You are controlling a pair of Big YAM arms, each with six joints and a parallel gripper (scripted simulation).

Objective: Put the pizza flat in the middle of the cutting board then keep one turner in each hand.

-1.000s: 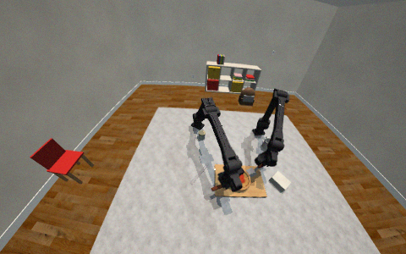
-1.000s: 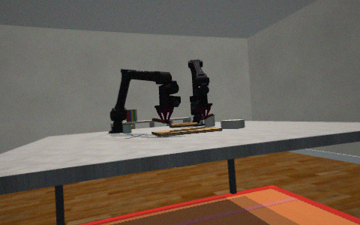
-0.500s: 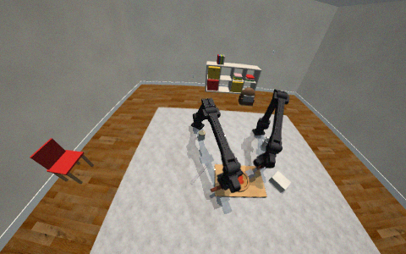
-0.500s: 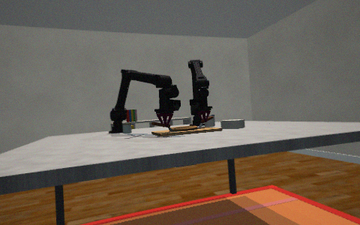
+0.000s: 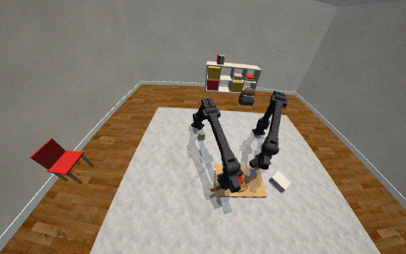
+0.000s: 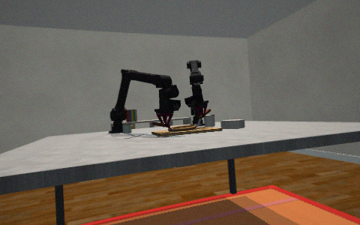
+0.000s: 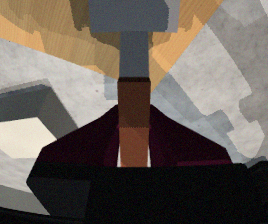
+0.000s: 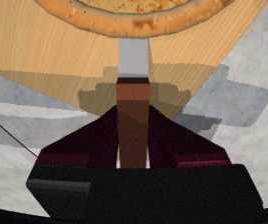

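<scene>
My right hand is 70 mm past the pizza, 110 mm to the right of it and 30 mm above it. The rest, counted from my right hand: wooden cutting board 80 mm behind, 130 mm to the left, 50 mm below; cup 460 mm behind, 190 mm to the right, 20 mm below.
</scene>
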